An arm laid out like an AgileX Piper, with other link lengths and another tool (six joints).
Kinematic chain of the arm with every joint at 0, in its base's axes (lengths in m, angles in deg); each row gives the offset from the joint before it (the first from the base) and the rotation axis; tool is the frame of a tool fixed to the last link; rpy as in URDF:
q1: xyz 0 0 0.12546 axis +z
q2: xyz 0 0 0 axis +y
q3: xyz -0.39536 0 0.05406 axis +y
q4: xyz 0.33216 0 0.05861 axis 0.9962 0 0.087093
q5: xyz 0 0 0 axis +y
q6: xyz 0.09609 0 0.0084 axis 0.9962 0 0.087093
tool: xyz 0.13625 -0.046 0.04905 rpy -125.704 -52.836 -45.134
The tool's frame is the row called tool.
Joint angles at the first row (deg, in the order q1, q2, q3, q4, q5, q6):
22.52, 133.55, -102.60, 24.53, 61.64, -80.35
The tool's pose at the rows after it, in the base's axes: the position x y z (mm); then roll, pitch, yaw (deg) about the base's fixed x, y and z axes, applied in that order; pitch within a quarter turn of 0, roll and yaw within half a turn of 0:
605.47 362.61 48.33 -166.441 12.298 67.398
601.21 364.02 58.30 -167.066 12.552 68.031
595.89 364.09 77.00 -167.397 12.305 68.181
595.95 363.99 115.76 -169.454 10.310 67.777
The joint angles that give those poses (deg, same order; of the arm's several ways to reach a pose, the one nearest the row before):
22.69, 133.21, -102.60, 23.86, 62.16, -80.14
23.08, 132.14, -102.42, 23.06, 62.78, -79.94
23.27, 130.22, -101.98, 22.79, 63.77, -79.48
23.27, 126.94, -101.95, 22.67, 64.15, -79.29

